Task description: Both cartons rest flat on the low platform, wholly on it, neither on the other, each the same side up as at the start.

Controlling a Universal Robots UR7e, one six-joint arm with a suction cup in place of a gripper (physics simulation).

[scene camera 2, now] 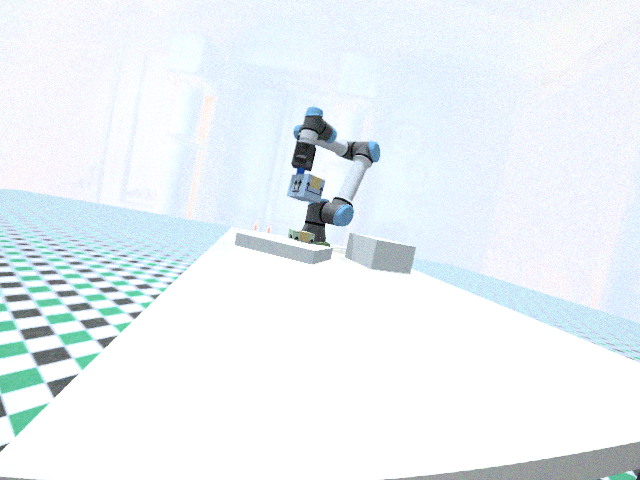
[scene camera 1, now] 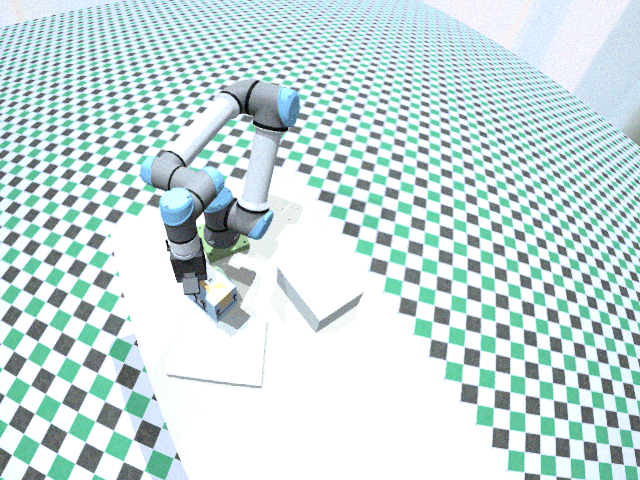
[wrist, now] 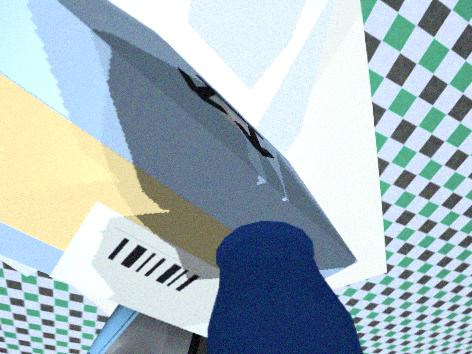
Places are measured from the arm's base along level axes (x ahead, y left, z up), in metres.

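Where they show: hand, tool point: [scene camera 2: 298, 178] [wrist: 261, 231]; arm's base, link origin: [scene camera 1: 221, 233].
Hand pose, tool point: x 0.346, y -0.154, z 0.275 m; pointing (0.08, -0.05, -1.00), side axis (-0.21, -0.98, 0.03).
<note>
Each offset is from my tool point to the top centre of the thing.
A light-blue carton @(0.024 m ahead, 0.035 m left, 0.017 m up) [scene camera 1: 223, 300] [scene camera 2: 306, 188] [wrist: 170, 125] with a tan tape band, a barcode label and black arrows hangs in the air, roughly level. My suction gripper [scene camera 2: 300, 171] [wrist: 265, 240], a dark-blue cup, is on its top, near one end. In scene camera 1 the cup is hidden behind the tool. The low platform @(0.104 m ahead, 0.004 m right, 0.261 m down) [scene camera 1: 222, 361] [scene camera 2: 279, 249] is a white slab; the held carton is above and toward its arm-base side. The second carton @(0.109 m back, 0.065 m left, 0.227 m down) [scene camera 2: 301, 236], pale green with tan tape, shows behind the platform in scene camera 2; in scene camera 1 it is mostly or fully hidden.
A taller white-grey block @(0.025 m ahead, 0.411 m left, 0.189 m down) [scene camera 1: 320, 289] [scene camera 2: 385, 254] stands beside the platform, with a gap between them. The arm's base stands on a green plate [scene camera 1: 227, 251] behind the platform. Two small orange marks [scene camera 2: 268, 229] show near the far table edge.
</note>
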